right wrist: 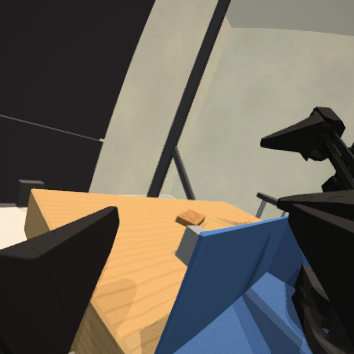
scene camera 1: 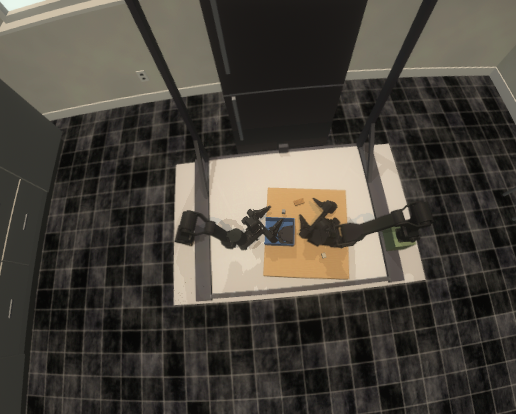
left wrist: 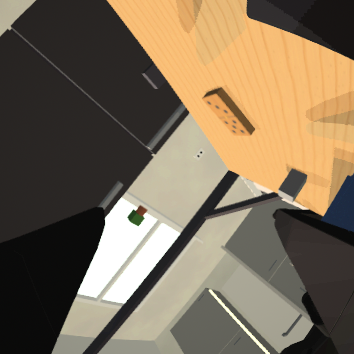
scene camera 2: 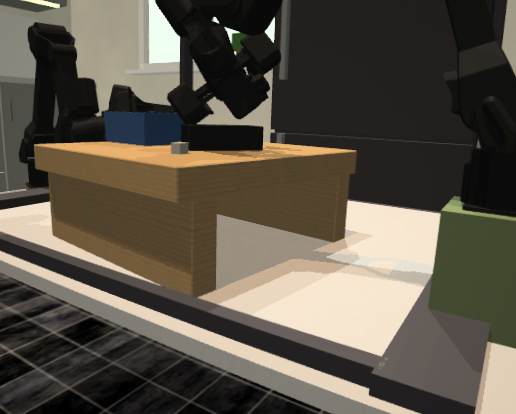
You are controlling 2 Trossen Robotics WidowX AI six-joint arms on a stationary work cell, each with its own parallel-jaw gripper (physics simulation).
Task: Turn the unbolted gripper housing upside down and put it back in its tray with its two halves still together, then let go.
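Places are measured from the left arm's base along level axes (x back, y right, z up), in millimetres.
Pixels of known places: left gripper, fingertip midpoint: (right wrist: 267, 167) (scene camera 1: 306, 206) (left wrist: 191, 216); right gripper, fingertip midpoint: (right wrist: 203, 213) (scene camera 1: 276, 212) (left wrist: 290, 233); left arm's base, link origin: (scene camera 1: 403, 234) (scene camera 2: 498, 209); right arm's base, link origin: (scene camera 1: 187, 238) (scene camera 2: 41, 185).
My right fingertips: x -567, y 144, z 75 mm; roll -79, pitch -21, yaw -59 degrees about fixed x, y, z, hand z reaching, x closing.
For each thing: its top centre in the pictures, then the offset to it from my right fingertips. Level surfaces: height alone.
- gripper housing, top centre: (scene camera 1: 286, 233) dy -95, dx +34, dz -3 mm
- blue tray, top centre: (scene camera 2: 150, 112) (scene camera 1: 279, 230) dy -83, dx +4, dz +9 mm
- low black box, top centre: (scene camera 2: 222, 125) dy -95, dx +173, dz -7 mm
- wooden brick with dark dots, top centre: (left wrist: 225, 116) (right wrist: 192, 215) (scene camera 1: 298, 201) dy +51, dx +107, dz -37 mm
- small grey block, top centre: (right wrist: 199, 230) (left wrist: 284, 195) (scene camera 1: 283, 210) dy +10, dx +33, dz -21 mm
- wooden table's, surface height: dz -44 mm
- green block, top centre: (scene camera 2: 498, 209) (scene camera 1: 403, 234) dy -144, dx +567, dz -75 mm
A dark part, apparently the gripper housing (scene camera 1: 286, 233), lies in the blue tray (scene camera 1: 272, 219) (scene camera 2: 125, 127) (left wrist: 342, 205) (right wrist: 225, 265); whether its halves are together cannot be told. My right gripper (scene camera 1: 275, 213) (right wrist: 203, 213) is open and empty, with one finger over the tray and the other outside it. My left gripper (scene camera 1: 307, 207) (scene camera 2: 225, 77) (left wrist: 191, 216) is open and empty, above the table, right of the tray in scene camera 1. A low black box (scene camera 2: 225, 137) stands on the table below my left gripper in scene camera 2; my left arm hides it in scene camera 1.
A wooden brick with dark dots (scene camera 1: 298, 202) (left wrist: 227, 112) (right wrist: 190, 217) and a small grey block (scene camera 1: 283, 211) (left wrist: 292, 184) (right wrist: 189, 245) lie beyond the tray. Another grey block (scene camera 1: 323, 255) (scene camera 2: 180, 147) lies near the wooden table's (scene camera 1: 285, 265) front edge. A green block (scene camera 2: 470, 270) supports my left arm.
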